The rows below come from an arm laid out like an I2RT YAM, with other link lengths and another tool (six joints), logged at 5 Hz.
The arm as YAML. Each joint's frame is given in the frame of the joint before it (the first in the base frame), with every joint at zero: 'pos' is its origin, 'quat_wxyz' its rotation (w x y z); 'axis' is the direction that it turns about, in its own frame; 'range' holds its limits. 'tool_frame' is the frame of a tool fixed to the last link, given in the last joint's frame.
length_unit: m
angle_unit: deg
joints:
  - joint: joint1
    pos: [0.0, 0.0, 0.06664]
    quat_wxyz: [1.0, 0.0, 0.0, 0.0]
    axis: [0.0, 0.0, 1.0]
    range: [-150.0, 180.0]
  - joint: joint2
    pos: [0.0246, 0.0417, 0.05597]
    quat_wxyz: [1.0, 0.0, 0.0, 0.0]
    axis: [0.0, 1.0, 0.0]
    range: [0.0, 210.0]
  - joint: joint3
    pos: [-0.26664, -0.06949, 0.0]
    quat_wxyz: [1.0, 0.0, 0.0, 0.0]
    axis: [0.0, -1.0, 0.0]
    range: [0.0, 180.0]
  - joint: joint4
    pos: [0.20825, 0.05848, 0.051]
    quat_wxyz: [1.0, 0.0, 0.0, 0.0]
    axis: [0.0, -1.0, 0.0]
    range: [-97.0, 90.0]
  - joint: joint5
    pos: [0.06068, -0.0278, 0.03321]
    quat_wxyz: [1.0, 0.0, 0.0, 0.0]
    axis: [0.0, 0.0, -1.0]
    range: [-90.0, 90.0]
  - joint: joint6
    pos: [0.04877, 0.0, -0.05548]
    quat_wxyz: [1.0, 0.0, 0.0, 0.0]
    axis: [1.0, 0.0, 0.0]
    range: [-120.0, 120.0]
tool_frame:
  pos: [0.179, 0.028, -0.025]
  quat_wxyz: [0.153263, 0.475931, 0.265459, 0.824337]
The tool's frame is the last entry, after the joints.
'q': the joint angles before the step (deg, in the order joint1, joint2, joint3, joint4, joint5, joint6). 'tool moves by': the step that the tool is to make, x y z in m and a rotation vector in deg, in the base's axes. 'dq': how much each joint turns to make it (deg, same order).
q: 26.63 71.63 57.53 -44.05 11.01 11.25
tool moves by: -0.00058 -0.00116 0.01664 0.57 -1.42 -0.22
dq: 0.03 -1.72 2.56 -2.79 0.24 0.15
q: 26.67 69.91 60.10 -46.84 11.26 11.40
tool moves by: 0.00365 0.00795 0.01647 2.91 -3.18 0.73
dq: -0.03 -2.56 0.47 1.12 -1.40 0.06
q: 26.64 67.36 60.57 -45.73 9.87 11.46
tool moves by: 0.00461 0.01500 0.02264 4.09 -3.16 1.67
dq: 0.04 -1.73 1.88 1.02 -2.76 0.18
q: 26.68 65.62 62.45 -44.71 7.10 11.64
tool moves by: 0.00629 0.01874 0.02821 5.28 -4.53 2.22
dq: -0.03 -2.15 1.17 3.08 -3.49 0.33
